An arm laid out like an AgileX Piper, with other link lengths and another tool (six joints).
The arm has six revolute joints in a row. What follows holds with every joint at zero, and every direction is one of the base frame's. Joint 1 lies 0.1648 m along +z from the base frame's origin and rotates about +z. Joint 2 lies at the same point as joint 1 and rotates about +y. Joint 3 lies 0.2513 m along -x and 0.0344 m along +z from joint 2 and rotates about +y. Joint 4 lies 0.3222 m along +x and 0.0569 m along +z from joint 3 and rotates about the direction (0.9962, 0, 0.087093). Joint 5 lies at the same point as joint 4 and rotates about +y. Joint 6 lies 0.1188 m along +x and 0.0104 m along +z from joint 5 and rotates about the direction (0.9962, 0, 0.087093). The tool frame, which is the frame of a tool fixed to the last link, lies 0.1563 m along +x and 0.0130 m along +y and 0.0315 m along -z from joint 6; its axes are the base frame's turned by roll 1.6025, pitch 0.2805 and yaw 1.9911 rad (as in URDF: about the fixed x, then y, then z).
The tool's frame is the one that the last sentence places.
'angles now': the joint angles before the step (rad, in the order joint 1, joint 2, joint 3, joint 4, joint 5, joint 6). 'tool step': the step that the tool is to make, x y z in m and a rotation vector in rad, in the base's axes. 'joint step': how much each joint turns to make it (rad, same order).
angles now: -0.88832, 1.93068, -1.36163, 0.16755, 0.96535, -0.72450
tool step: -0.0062, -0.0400, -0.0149, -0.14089, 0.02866, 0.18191
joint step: 0.00007, 0.03415, 0.00007, -0.09078, -0.11152, -0.15309
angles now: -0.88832, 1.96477, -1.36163, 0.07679, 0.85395, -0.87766
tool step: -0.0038, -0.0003, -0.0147, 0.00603, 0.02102, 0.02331
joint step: 0.00000, 0.03401, 0.00019, -0.00947, -0.01524, -0.01984
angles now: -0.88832, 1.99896, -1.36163, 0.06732, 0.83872, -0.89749
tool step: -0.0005, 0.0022, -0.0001, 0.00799, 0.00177, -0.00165
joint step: 0.00001, 0.00002, -0.00008, 0.00398, 0.00739, 0.00002
